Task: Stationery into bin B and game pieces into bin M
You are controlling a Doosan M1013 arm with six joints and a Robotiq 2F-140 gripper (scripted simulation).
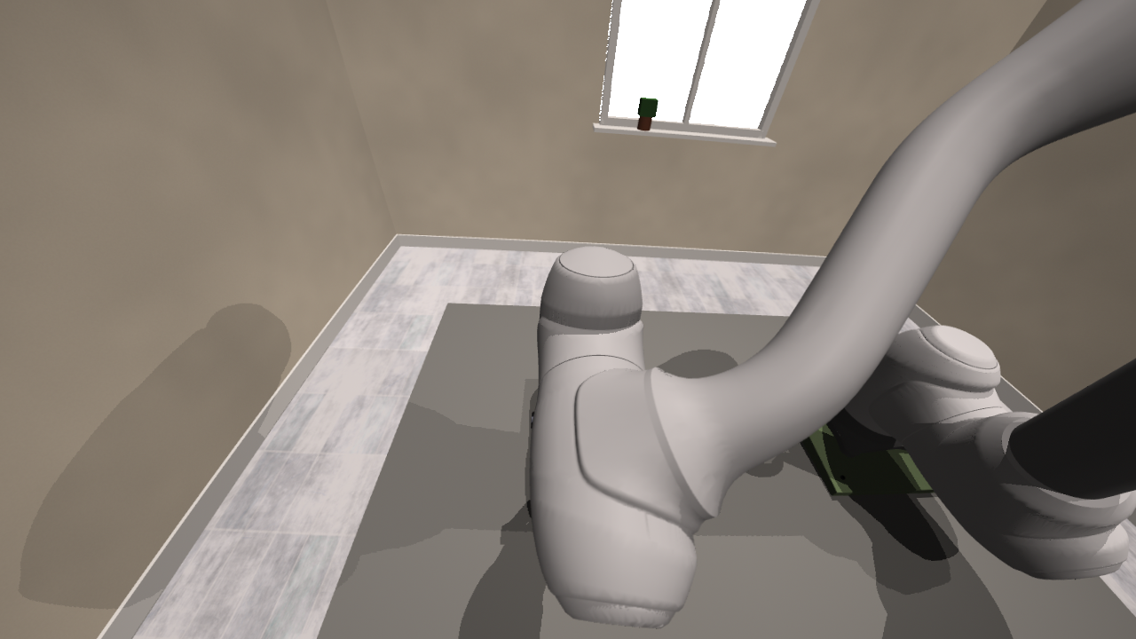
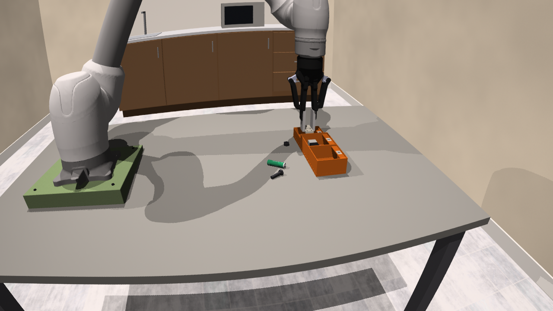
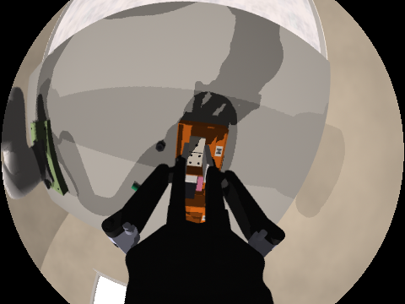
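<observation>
Now: hand 10 mm past the black-and-white eraser, 80 mm to the left of it and 50 mm above it. From my hand the other things lie so: cream domino (30 mm below); small black nut (70 mm behind, 10 mm to the right, 70 mm below); orange three-compartment bin (80 mm to the right, 50 mm below).
</observation>
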